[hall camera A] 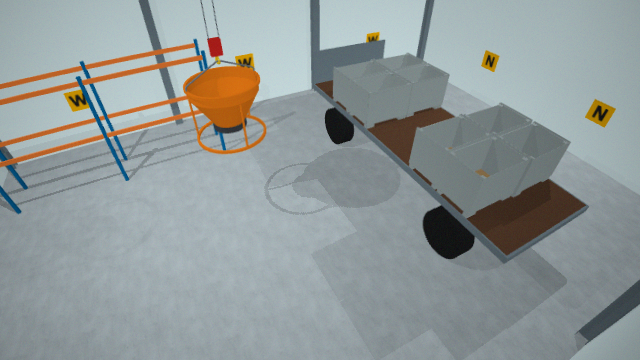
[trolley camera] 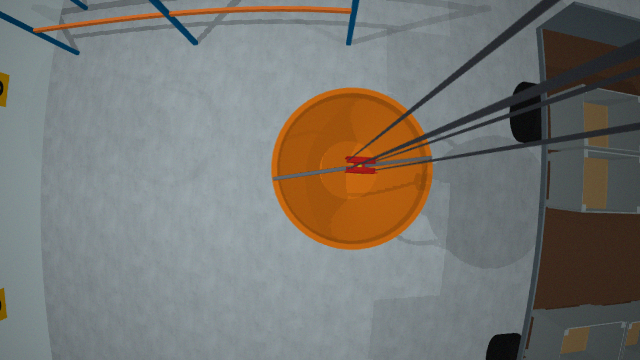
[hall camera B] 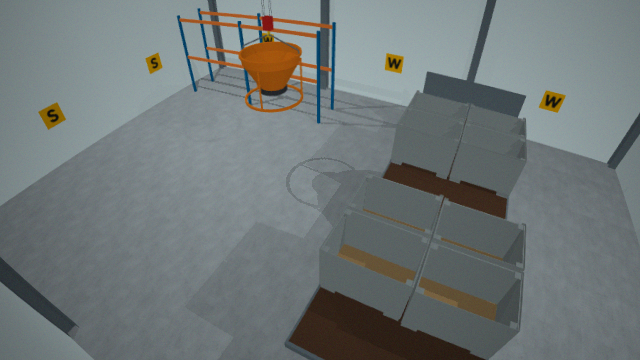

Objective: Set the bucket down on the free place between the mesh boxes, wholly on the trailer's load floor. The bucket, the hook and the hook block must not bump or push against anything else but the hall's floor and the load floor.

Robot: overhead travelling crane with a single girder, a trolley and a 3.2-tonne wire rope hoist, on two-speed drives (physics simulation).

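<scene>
The orange bucket (hall camera A: pixel 225 102) (hall camera B: pixel 270 62) (trolley camera: pixel 310 210) hangs upright, its ring foot well above the hall floor. My hook (hall camera A: pixel 218 60) (hall camera B: pixel 268 33) (trolley camera: pixel 360 165), under the red hook block (hall camera A: pixel 215 47) (hall camera B: pixel 267 23) (trolley camera: pixel 360 171), holds the bucket by its bail. The trailer's load floor (hall camera A: pixel 397 137) (hall camera B: pixel 450 192) (trolley camera: pixel 590 260) shows brown between two groups of grey mesh boxes (hall camera A: pixel 450 165) (hall camera B: pixel 430 145) (trolley camera: pixel 565 180). In the trolley camera the bucket is left of the trailer, apart from it, and nearer the height of the upper box group in the picture.
A blue and orange rack (hall camera A: pixel 103 128) (hall camera B: pixel 318 75) (trolley camera: pixel 260 9) stands near the bucket on the west side. The trailer has a grey headboard (hall camera A: pixel 350 57) (hall camera B: pixel 470 92) (trolley camera: pixel 595 25) at its west end and black wheels (hall camera A: pixel 339 126) (trolley camera: pixel 525 112) below its side edge.
</scene>
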